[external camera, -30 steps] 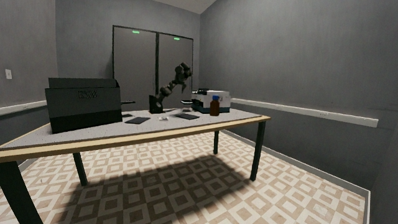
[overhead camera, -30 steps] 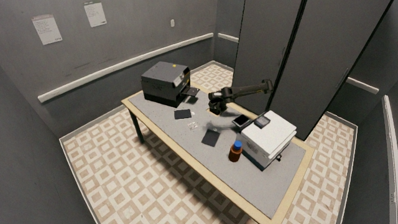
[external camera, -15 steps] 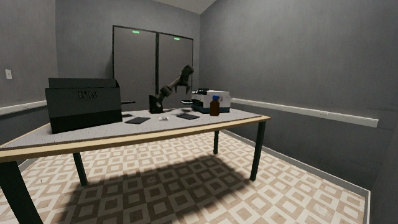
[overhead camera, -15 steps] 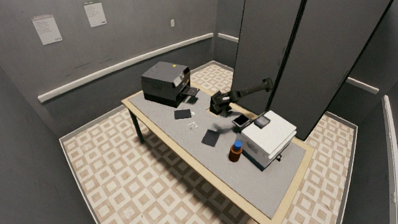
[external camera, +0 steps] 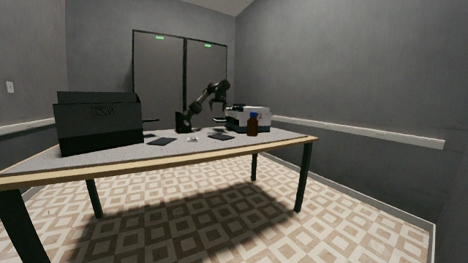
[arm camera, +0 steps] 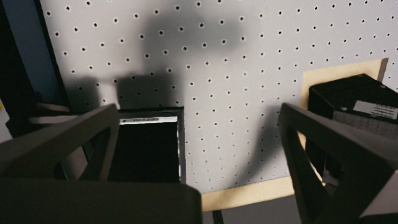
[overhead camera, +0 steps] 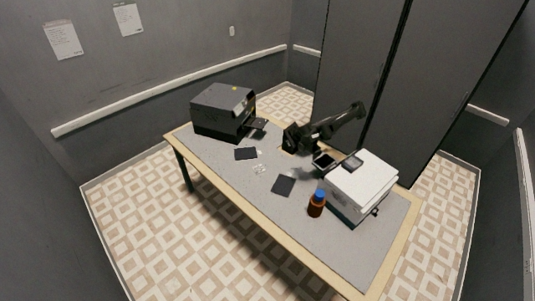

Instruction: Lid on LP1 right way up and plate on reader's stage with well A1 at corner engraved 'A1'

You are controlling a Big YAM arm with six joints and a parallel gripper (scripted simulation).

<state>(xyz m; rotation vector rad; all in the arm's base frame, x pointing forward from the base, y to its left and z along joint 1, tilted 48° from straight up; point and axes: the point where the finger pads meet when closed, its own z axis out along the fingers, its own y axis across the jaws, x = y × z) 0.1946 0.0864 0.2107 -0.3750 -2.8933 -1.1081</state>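
Right now the dark lid is 10 cm behind my hand, 8 cm to the left of it and 8 cm below it. Also, from my hand: dark flat pad (18 cm below, 16 cm ahead, 5 cm to the right); then white multi-well plate (10 cm behind, 8 cm to the left, 8 cm below); then brown capped bottle (21 cm ahead, 20 cm to the left, 7 cm below).
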